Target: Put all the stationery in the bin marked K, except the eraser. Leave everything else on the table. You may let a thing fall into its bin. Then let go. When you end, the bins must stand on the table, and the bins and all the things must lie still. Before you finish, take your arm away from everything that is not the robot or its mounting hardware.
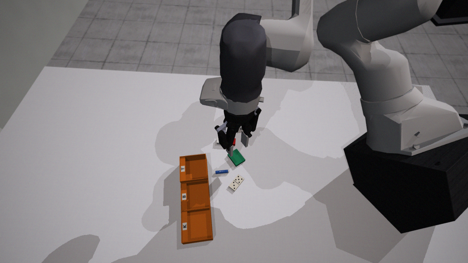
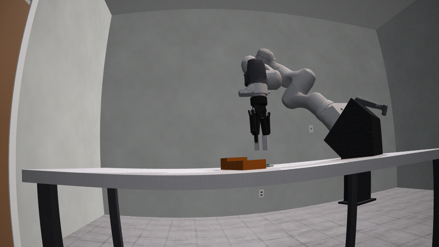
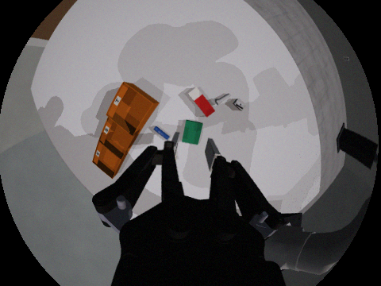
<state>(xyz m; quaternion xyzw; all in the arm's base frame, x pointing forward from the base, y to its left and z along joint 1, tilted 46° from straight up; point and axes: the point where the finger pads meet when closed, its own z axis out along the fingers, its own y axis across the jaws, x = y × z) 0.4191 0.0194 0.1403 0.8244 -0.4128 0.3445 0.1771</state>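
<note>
Now: the green pad 10 cm below my hand. Also, from my hand: white domino (1 cm ahead, 9 cm to the left, 10 cm below); eraser (3 cm ahead, 7 cm to the right, 10 cm below); small blue pen-like stick (5 cm ahead, 5 cm to the left, 10 cm below).
</note>
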